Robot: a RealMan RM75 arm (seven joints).
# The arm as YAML. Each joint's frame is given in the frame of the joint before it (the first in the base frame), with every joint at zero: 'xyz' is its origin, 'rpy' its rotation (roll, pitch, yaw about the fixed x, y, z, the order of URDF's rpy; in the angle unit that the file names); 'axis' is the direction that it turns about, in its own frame. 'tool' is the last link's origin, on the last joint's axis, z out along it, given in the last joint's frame.
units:
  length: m
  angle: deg
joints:
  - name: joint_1
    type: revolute
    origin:
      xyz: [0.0, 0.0, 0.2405]
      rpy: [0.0, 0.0, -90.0]
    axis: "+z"
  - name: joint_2
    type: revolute
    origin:
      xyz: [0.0, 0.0, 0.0]
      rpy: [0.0, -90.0, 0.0]
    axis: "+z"
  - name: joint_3
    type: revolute
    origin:
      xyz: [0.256, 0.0, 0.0]
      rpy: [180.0, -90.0, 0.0]
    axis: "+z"
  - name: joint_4
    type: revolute
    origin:
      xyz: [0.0, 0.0, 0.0]
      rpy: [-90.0, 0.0, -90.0]
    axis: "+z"
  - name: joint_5
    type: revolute
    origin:
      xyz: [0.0, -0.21, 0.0]
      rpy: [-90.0, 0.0, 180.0]
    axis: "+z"
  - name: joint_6
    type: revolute
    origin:
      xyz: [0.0, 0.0, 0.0]
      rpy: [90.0, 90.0, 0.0]
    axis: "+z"
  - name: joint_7
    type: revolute
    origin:
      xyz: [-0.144, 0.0, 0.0]
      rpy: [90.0, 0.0, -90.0]
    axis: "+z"
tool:
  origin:
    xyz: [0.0, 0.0, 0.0]
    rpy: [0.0, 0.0, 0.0]
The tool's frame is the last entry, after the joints.
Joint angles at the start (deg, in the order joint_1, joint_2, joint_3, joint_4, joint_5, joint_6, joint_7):
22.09, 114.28, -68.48, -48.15, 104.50, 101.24, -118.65
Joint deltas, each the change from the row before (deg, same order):
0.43, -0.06, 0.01, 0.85, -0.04, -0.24, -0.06
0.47, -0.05, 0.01, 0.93, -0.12, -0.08, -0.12
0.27, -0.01, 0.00, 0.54, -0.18, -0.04, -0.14
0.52, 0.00, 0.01, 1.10, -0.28, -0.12, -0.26
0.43, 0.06, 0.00, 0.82, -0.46, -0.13, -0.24
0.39, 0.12, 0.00, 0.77, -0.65, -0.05, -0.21
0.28, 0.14, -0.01, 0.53, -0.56, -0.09, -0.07
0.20, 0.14, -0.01, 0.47, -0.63, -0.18, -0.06
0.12, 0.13, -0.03, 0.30, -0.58, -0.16, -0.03
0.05, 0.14, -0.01, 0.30, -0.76, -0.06, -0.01
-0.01, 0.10, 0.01, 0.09, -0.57, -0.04, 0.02
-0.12, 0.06, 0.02, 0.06, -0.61, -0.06, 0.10
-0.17, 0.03, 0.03, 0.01, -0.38, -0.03, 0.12
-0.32, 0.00, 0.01, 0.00, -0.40, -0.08, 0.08
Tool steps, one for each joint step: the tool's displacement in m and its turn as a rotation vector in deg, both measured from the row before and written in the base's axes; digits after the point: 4 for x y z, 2 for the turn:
0.0005, 0.0016, -0.0013, -0.21, 0.00, -0.43
0.0005, 0.0012, -0.0015, -0.34, -0.01, -0.30
0.0004, 0.0005, -0.0012, -0.21, -0.10, -0.12
0.0008, 0.0011, -0.0024, -0.39, -0.11, -0.31
0.0005, 0.0007, -0.0026, -0.37, -0.28, -0.17
0.0006, 0.0001, -0.0031, -0.53, -0.38, -0.11
0.0004, 0.0000, -0.0027, -0.47, -0.33, -0.14
0.0008, -0.0001, -0.0028, -0.43, -0.43, -0.22
0.0007, -0.0003, -0.0024, -0.37, -0.42, -0.16
0.0012, -0.0009, -0.0026, -0.51, -0.53, -0.16
0.0009, -0.0007, -0.0016, -0.32, -0.41, -0.08
0.0016, -0.0010, -0.0014, -0.34, -0.49, -0.23
0.0014, -0.0009, -0.0007, -0.23, -0.30, -0.26
0.0024, -0.0014, -0.0007, -0.18, -0.38, -0.40

